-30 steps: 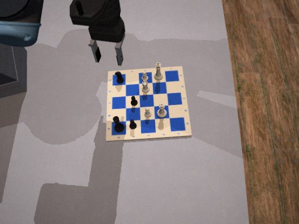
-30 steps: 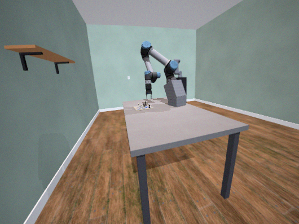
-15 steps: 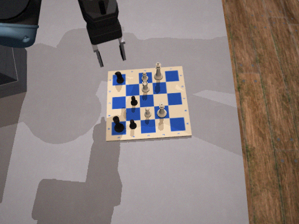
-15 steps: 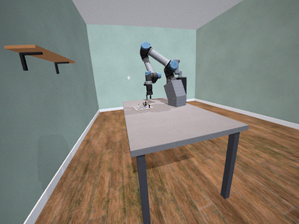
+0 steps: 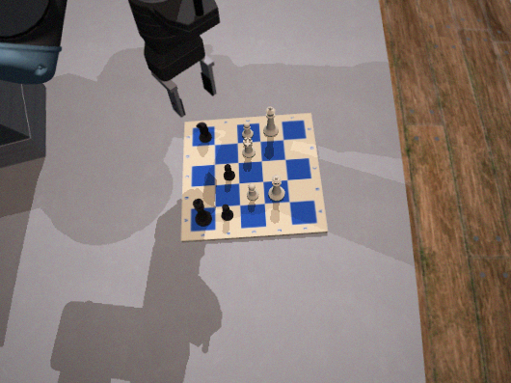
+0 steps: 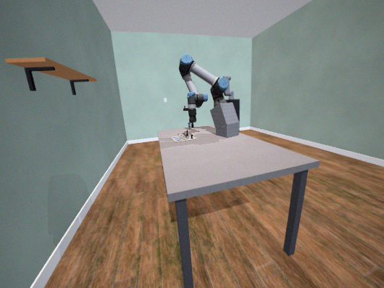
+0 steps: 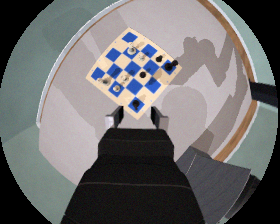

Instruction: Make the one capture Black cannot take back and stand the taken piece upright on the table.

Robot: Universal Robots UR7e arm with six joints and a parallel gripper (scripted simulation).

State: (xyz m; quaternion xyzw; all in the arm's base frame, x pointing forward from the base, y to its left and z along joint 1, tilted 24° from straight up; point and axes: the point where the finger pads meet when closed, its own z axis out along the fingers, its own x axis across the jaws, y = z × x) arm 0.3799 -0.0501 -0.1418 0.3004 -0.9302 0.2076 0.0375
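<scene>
The black knight lies 110 mm below my hand and 10 mm to the left of it. Round my hand: chessboard (120 mm below, 70 mm to the right, 70 mm ahead); black queen (140 mm to the right, 90 mm below, 10 mm behind); white king (110 mm ahead, 90 mm below).
</scene>
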